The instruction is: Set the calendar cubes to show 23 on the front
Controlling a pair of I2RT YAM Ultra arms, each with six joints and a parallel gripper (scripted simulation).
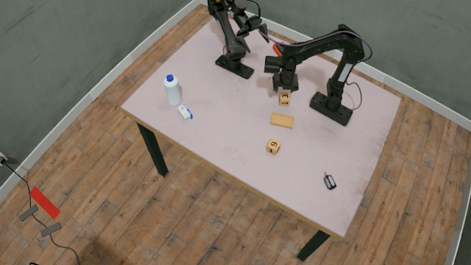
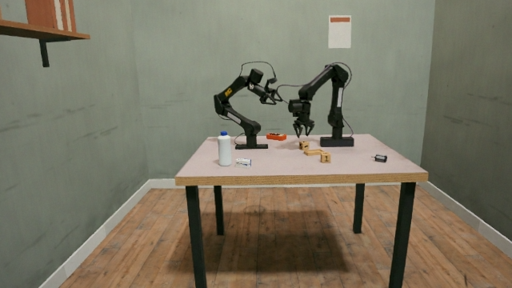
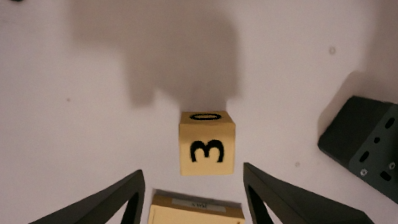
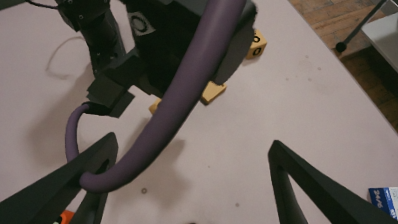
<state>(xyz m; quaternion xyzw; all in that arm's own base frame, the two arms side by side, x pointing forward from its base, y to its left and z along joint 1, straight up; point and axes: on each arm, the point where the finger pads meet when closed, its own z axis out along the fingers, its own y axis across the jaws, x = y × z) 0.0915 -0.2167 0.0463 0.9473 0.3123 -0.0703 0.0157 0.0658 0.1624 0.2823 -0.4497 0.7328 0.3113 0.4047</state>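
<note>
Now: the number cube 240 mm ahead of my left hand, 80 mm to the left of it and 60 mm below it. Round my left hand: wooden tray: 90 mm ahead, 80 mm below, 50 mm to the left; white bottle: 430 mm to the right, 250 mm ahead; black object: 350 mm to the left, 260 mm ahead, 70 mm below.
</note>
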